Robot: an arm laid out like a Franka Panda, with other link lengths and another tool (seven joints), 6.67 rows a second.
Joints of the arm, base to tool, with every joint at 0 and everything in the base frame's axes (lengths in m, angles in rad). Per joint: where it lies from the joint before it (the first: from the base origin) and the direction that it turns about. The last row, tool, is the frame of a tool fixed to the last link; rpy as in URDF.
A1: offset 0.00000 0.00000 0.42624 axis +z
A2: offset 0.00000 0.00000 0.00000 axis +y
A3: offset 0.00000 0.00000 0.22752 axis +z
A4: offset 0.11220 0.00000 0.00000 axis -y
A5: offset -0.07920 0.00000 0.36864 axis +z
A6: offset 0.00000 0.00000 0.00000 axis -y
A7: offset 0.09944 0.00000 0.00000 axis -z
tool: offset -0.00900 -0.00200 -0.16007 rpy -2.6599 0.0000 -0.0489
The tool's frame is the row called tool.
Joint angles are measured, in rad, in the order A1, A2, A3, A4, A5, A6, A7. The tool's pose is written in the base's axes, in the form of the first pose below.
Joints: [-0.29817 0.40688 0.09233 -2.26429 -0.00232 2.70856 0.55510]
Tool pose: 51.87 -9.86 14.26 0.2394 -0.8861 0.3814 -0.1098
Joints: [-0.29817 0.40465 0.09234 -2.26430 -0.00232 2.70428 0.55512]
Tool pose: 51.87 -9.87 14.34 0.2392 -0.8862 0.3816 -0.1088
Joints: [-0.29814 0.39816 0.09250 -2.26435 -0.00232 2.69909 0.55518]
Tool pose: 51.96 -9.89 14.63 0.2391 -0.8863 0.3813 -0.1094
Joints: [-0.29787 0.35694 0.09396 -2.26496 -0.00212 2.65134 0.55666]
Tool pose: 52.30 -9.94 16.33 0.2371 -0.8871 0.3815 -0.1061
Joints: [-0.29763 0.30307 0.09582 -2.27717 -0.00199 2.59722 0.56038]
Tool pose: 52.28 -9.91 18.24 0.2339 -0.8880 0.3829 -0.1004
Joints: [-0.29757 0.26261 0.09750 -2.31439 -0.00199 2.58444 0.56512]
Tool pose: 51.49 -9.69 18.92 0.2313 -0.8883 0.3848 -0.0963
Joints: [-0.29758 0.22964 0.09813 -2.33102 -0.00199 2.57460 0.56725]
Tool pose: 51.38 -9.69 19.94 0.2305 -0.8884 0.3843 -0.0997
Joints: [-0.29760 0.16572 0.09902 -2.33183 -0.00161 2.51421 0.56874]
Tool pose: 51.72 -9.83 22.69 0.2280 -0.8891 0.3838 -0.1014
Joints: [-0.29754 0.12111 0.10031 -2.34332 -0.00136 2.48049 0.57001]
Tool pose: 51.58 -9.80 24.26 0.2260 -0.8897 0.3836 -0.1014
